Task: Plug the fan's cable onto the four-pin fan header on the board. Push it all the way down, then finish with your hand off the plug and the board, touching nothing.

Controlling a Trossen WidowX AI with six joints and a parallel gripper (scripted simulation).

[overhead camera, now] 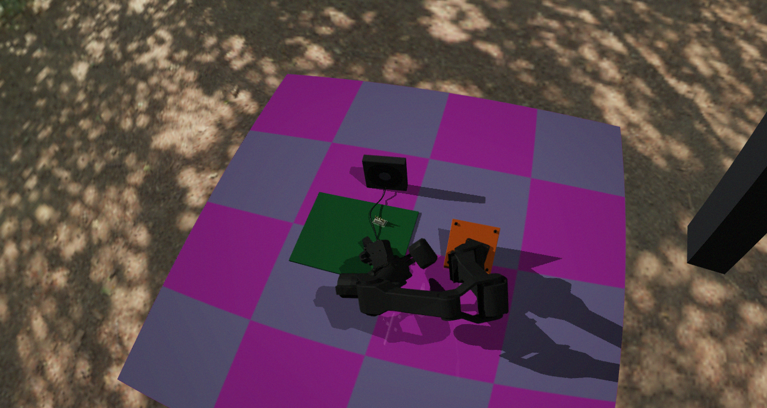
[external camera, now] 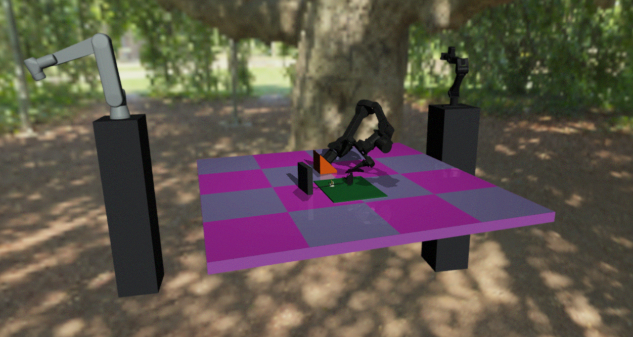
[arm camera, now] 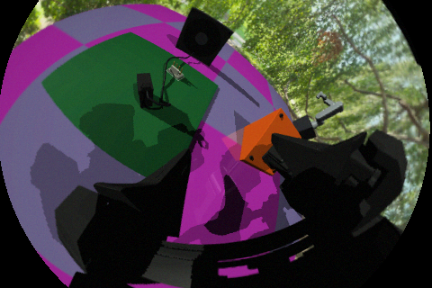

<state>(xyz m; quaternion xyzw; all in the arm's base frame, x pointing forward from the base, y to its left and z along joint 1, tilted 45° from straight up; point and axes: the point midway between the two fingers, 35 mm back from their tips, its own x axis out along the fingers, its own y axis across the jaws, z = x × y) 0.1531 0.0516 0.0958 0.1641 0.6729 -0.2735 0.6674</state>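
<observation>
Now: gripper tip 130 mm short of the black plug, 20 mm to the left of it and 50 mm above it. Round my gripper tip: black fan (160 mm ahead, 230 mm to the right, 10 mm below); then green board (180 mm ahead, 40 mm to the right, 90 mm below).
</observation>
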